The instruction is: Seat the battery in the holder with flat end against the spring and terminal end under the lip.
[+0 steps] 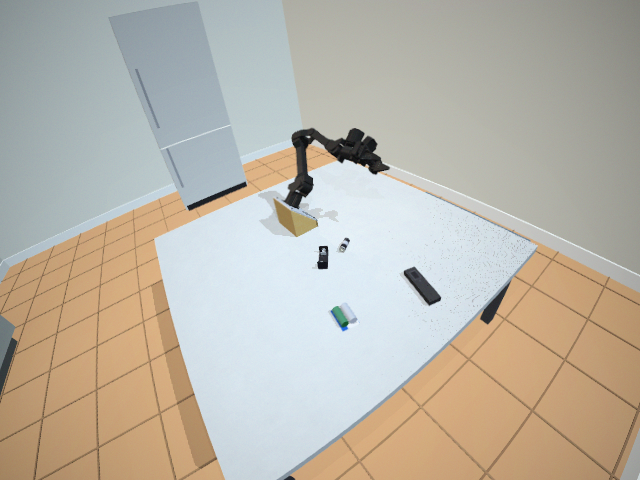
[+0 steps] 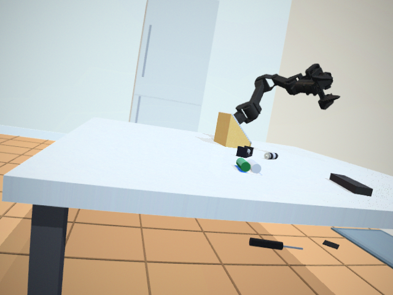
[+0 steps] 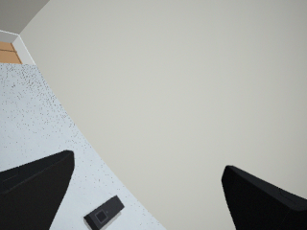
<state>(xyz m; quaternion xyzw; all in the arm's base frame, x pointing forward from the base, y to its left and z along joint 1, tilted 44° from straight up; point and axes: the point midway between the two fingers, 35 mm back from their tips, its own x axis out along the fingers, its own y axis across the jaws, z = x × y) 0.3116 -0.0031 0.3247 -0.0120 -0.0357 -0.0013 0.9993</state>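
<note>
Right now the battery is 5 cm behind my gripper tip, 20 cm to the right of it and 29 cm below it. From my gripper tip the other things lie so: black remote-like bar 30 cm ahead, 17 cm to the right, 29 cm below; then screwdriver 26 cm ahead, 33 cm to the right, 50 cm below.
</note>
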